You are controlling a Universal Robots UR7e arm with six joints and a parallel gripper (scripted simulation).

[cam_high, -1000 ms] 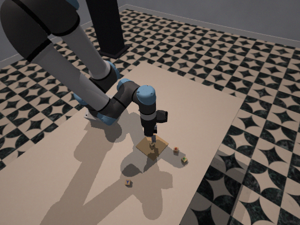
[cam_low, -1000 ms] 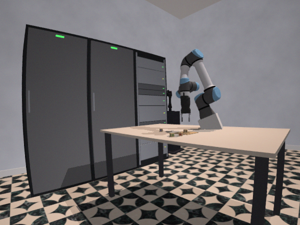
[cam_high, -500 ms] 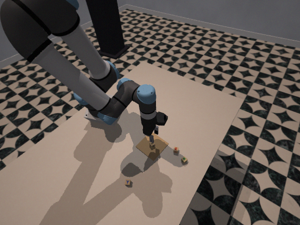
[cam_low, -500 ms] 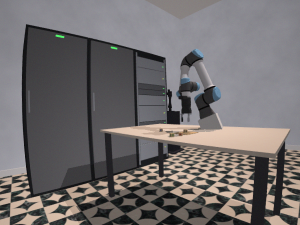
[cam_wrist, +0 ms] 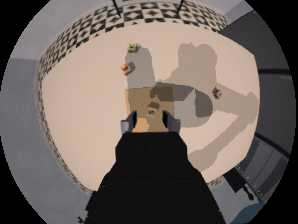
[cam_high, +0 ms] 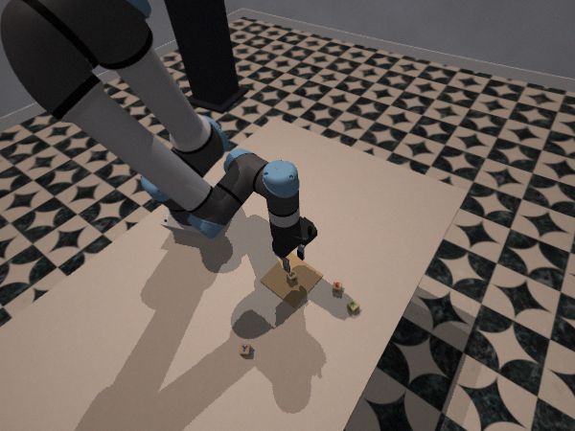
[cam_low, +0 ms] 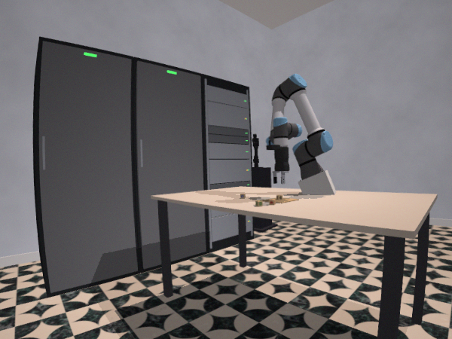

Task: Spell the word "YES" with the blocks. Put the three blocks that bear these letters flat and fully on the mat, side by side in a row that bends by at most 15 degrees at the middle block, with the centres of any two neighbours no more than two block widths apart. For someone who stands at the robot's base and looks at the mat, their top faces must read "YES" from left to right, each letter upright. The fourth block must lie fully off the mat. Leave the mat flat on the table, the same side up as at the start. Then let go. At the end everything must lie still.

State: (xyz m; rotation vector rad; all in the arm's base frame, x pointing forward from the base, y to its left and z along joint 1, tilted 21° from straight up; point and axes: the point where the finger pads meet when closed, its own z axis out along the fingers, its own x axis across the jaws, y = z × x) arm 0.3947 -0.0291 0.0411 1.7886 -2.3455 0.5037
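My hand is 9 cm above the S block and 1 cm past it. Round my hand: mat 11 cm below, 1 cm behind.
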